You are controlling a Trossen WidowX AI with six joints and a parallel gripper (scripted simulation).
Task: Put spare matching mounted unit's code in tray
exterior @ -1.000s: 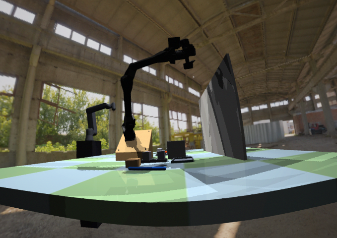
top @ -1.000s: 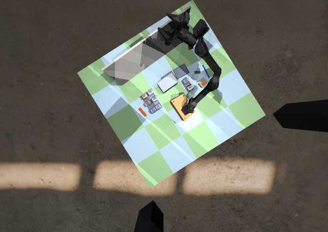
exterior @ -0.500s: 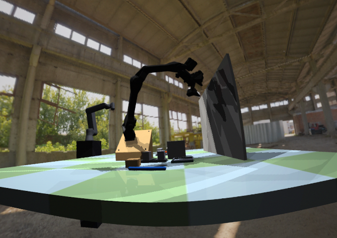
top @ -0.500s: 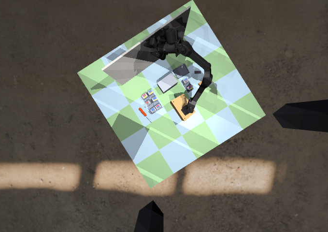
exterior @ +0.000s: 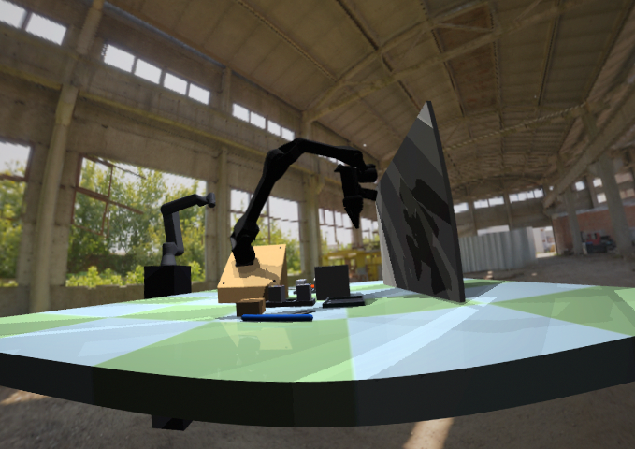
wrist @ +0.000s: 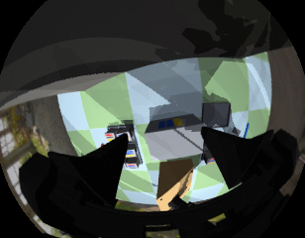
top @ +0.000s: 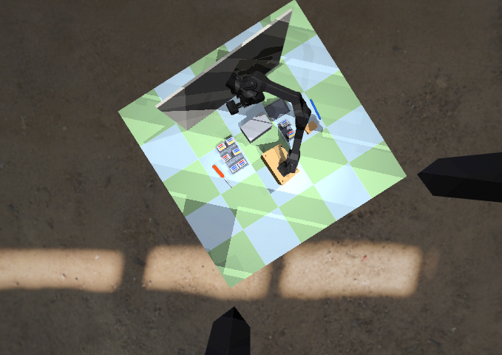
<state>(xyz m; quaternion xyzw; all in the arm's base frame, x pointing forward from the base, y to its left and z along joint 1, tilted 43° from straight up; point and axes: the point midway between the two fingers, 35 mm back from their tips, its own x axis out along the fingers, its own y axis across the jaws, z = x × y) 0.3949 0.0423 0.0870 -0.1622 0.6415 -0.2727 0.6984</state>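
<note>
Right now the yellow-and-blue striped spare is 140 mm behind my gripper tip, 170 mm to the left of it and 170 mm below it. Also, from my gripper tip: tall grey panel (150 mm ahead, 20 mm to the right, 10 mm above); dark flat tray (80 mm behind, 190 mm to the right, 210 mm below); grey mounted unit (100 mm behind, 170 mm below).
</note>
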